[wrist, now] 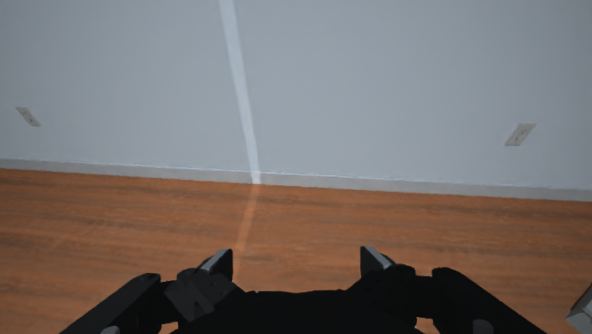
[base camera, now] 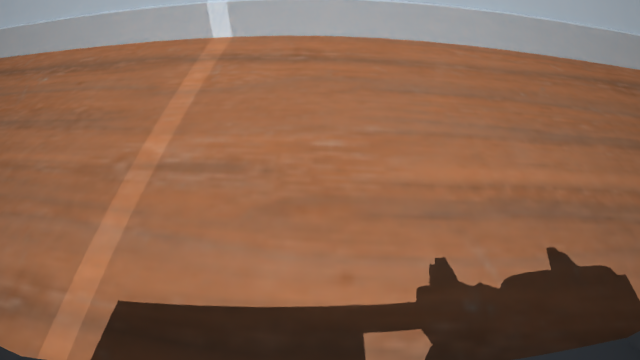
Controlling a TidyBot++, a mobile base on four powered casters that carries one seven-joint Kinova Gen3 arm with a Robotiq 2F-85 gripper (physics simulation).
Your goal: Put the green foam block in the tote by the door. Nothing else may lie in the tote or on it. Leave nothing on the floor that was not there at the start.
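Frame: origin at the arm's base, x ahead, y left, z up, level; centimetres.
Seen in the pictures: gripper, fingertip midpoint: [wrist: 296,262].
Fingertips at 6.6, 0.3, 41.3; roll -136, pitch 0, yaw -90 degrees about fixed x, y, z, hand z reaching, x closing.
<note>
Offsets run from my fingertips to a thing's top centre, as dx, dy, dz. "spot": to the spot under its first point. Level surfaces: height alone.
My gripper [wrist: 296,262] is open, with its two fingertips wide apart at the bottom of the wrist view. Floor shows between the fingertips and no object is held. The green foam block does not show in either view. No whole tote shows. A pale grey corner of an object @(spot: +10.0, -99.5, -74.7) [wrist: 581,316] is cut off by the lower right edge of the wrist view, and too little of it shows to tell what it is. The door does not show in either view.
A pale wall [wrist: 380,90] with a grey baseboard [base camera: 380,25] [wrist: 440,187] runs across ahead. Two outlets @(+96.5, +139.9, -35.2) [wrist: 28,116] @(+71.7, -98.8, -35.2) [wrist: 520,134] are on it. A light stripe crosses the wall and the wooden floor @(dz -80.9) [base camera: 320,175] [wrist: 450,235]. The robot's dark shadow lies on the floor in the base view.
</note>
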